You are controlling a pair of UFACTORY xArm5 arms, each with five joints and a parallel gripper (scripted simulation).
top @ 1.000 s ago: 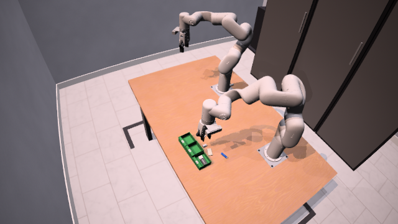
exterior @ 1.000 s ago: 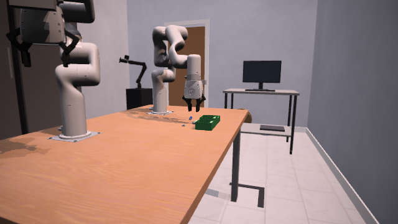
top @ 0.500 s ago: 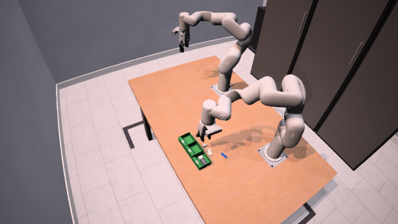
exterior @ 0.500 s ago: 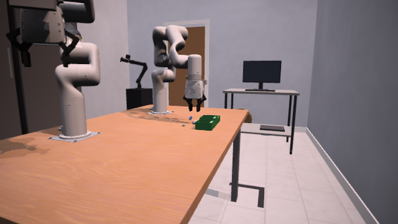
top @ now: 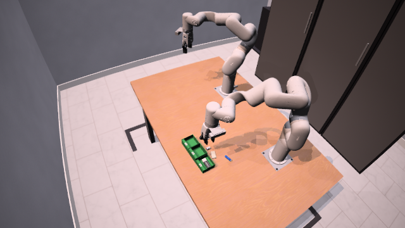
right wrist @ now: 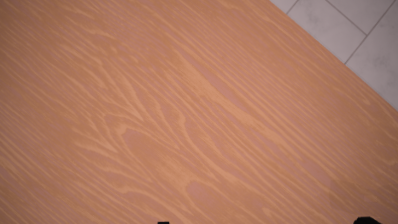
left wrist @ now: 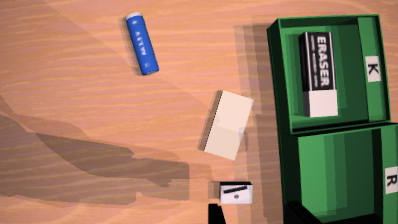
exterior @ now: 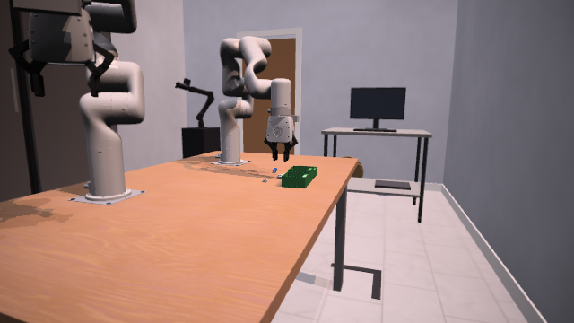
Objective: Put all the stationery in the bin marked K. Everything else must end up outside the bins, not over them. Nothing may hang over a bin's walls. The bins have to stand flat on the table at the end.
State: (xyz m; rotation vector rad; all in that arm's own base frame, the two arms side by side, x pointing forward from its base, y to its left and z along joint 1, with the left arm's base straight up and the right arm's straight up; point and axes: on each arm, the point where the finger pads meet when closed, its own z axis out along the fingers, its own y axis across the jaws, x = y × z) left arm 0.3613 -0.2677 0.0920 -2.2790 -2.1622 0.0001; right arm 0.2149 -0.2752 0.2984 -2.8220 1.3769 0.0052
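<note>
My left hand is 80 mm above the silver sharpener. From my left hand the other things lie so: cream block: 10 mm behind, 50 mm to the left, 90 mm below; then three joined green bins: 80 mm ahead, 10 mm to the left, 70 mm below; then hex nut: 30 mm behind, 70 mm to the right, 90 mm below.
</note>
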